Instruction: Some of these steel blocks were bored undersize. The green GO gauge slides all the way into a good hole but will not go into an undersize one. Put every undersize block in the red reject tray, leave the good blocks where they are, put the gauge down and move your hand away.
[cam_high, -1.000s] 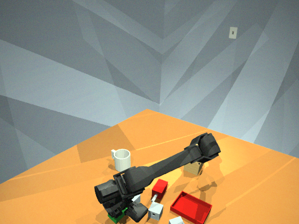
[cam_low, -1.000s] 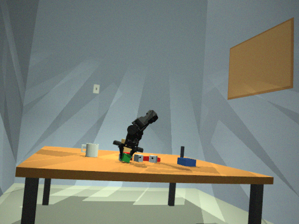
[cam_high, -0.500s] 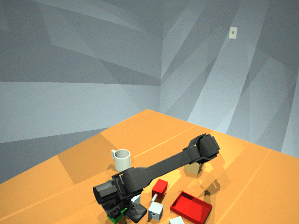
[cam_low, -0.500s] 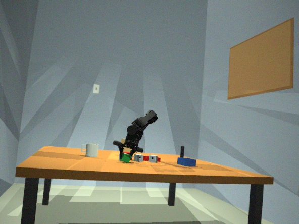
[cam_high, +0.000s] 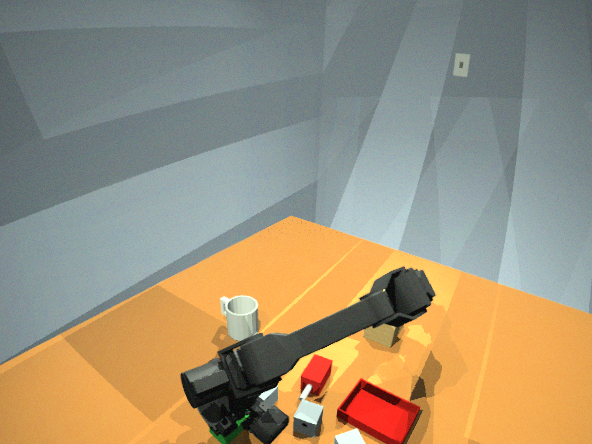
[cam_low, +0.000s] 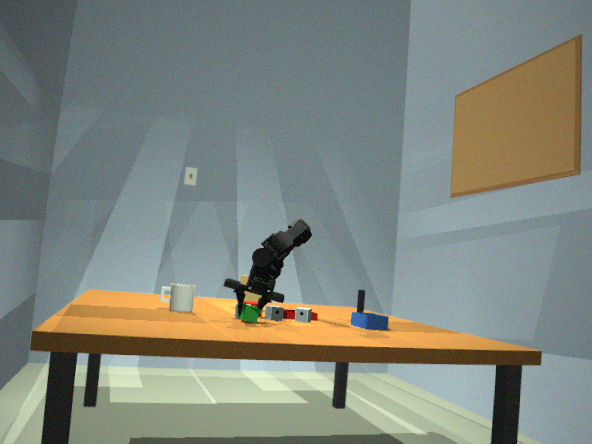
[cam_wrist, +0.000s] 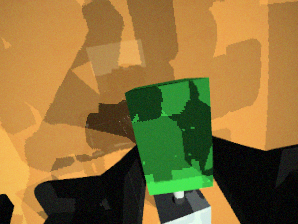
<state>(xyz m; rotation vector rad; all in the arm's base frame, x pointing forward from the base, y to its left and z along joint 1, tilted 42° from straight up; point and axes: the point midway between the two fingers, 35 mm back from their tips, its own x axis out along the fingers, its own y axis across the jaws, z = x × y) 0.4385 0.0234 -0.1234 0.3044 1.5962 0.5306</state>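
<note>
The steel block lies 10 cm behind my gripper tip, 10 cm to the left of it and 1 cm above it. The rest, counted from my gripper tip: green GO gauge 1 cm behind, 2 cm above; red-handled gauge 17 cm behind, 5 cm to the left, 1 cm above; red reject tray 21 cm behind, 20 cm to the left.
</note>
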